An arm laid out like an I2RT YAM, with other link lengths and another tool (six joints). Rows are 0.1 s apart.
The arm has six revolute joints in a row. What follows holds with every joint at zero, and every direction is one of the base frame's.
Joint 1 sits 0.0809 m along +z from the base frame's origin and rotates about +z.
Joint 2 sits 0.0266 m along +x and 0.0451 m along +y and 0.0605 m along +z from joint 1 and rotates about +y.
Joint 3 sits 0.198 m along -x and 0.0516 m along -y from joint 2 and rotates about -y.
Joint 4 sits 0.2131 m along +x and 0.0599 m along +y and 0.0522 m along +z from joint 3 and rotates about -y.
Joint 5 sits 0.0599 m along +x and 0.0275 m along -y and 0.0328 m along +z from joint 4 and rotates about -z.
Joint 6 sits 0.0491 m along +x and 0.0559 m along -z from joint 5 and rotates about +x.
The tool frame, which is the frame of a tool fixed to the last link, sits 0.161 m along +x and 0.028 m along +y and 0.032 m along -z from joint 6; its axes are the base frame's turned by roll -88.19, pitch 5.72 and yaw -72.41 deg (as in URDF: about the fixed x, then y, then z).
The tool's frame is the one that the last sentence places.
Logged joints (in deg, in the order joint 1, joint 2, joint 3, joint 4, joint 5, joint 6), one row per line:
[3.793, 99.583, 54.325, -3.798, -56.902, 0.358]
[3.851, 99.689, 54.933, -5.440, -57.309, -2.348]
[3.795, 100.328, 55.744, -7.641, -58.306, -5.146]
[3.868, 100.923, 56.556, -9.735, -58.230, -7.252]
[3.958, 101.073, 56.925, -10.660, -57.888, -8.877]
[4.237, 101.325, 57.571, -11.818, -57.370, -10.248]
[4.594, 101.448, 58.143, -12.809, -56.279, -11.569]
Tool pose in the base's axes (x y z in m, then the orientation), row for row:
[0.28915, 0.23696, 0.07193, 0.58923, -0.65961, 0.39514, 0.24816]
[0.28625, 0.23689, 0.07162, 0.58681, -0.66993, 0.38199, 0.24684]
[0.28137, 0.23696, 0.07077, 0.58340, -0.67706, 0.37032, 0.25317]
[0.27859, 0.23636, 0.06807, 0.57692, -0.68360, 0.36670, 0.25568]
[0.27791, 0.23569, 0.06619, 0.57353, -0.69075, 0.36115, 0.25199]
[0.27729, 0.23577, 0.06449, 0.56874, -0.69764, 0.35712, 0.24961]
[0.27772, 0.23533, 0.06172, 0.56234, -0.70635, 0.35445, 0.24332]
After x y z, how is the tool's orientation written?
As a quaternion, w x y z.
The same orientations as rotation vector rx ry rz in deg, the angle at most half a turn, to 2 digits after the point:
[-88.00, 52.72, 33.11]
[-89.47, 51.01, 32.97]
[-90.55, 49.53, 33.86]
[-91.67, 49.17, 34.29]
[-92.76, 48.50, 33.84]
[-93.87, 48.05, 33.59]
[-95.30, 47.82, 32.83]

